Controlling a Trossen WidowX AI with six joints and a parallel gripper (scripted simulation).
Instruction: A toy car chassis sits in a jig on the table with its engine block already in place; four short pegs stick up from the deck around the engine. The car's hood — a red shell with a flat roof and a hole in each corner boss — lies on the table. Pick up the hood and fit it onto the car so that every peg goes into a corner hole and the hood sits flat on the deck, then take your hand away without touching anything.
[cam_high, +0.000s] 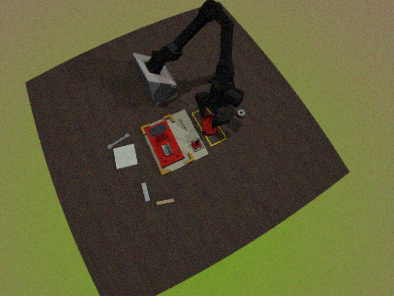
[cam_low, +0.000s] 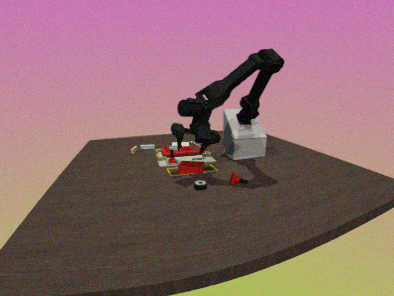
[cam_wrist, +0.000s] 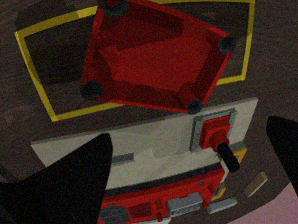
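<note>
Right now the red hood is 20 mm to the left of my gripper tip and 60 mm below it. Also, from my gripper tip: wooden peg (220 mm ahead, 320 mm to the right, 60 mm below); black-and-white wheel (10 mm ahead, 190 mm to the left, 60 mm below); jig plate (180 mm to the right, 60 mm below).
</note>
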